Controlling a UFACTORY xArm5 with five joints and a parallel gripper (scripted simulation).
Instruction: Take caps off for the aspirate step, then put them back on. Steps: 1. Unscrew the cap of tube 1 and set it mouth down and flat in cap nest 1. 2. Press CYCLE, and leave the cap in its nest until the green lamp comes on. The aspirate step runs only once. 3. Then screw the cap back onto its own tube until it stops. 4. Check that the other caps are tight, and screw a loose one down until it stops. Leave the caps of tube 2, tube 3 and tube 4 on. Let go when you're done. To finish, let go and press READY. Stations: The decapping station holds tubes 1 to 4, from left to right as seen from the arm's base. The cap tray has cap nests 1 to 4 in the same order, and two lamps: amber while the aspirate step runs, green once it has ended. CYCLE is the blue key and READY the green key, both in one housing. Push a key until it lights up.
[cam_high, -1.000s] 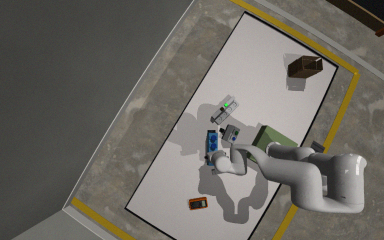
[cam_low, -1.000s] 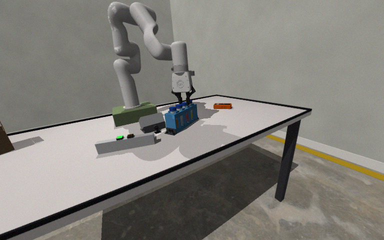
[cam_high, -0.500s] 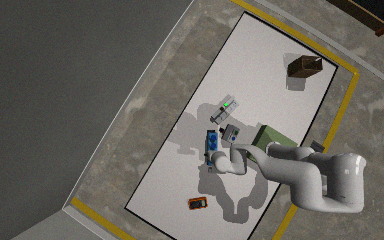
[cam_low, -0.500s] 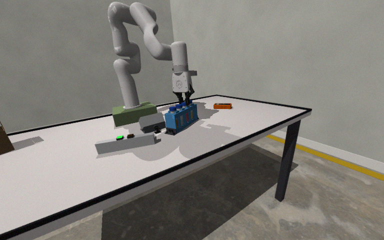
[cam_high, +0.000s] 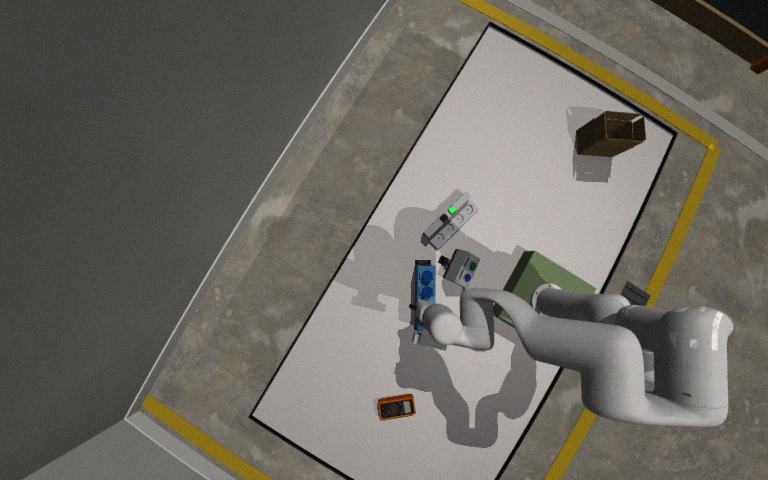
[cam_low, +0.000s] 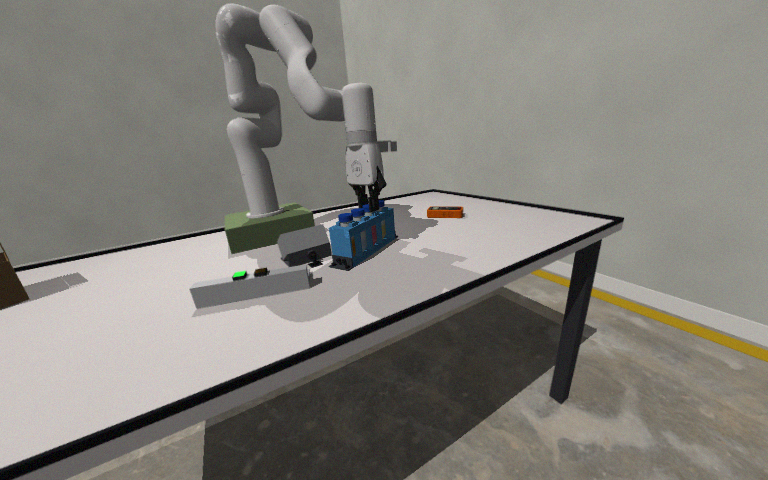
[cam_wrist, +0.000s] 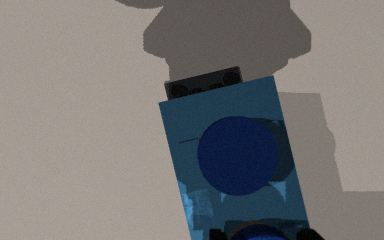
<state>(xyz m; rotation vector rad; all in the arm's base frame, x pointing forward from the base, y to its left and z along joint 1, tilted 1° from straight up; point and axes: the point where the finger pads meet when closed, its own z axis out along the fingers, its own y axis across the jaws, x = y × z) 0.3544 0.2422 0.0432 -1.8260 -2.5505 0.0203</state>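
My gripper is now 3 cm past the blue cap, 4 cm to the right of it and 1 cm above it. Round my hand: green key 7 cm behind, 21 cm to the right, 6 cm below; then grey key housing 5 cm behind, 18 cm to the right, 7 cm below; then blue key 7 cm behind, 16 cm to the right, 6 cm below.
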